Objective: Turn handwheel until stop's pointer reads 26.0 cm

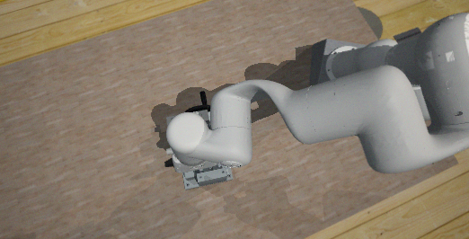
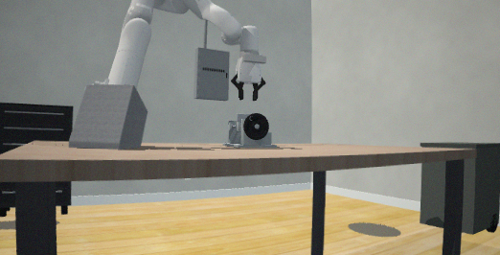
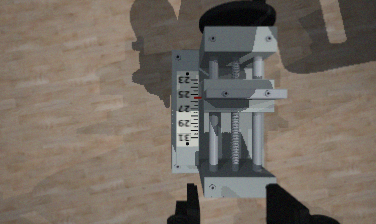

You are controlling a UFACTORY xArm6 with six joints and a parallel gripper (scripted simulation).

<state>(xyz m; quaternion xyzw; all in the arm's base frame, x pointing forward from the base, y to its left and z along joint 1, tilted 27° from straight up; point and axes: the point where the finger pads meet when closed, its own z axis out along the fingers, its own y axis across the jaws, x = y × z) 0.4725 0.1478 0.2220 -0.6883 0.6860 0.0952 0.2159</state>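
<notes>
My gripper is now 20 cm to the left of the handwheel, 11 cm above it and 4 cm past it. Round my hand: stop carriage (11 cm below, 9 cm to the right, 2 cm behind).
</notes>
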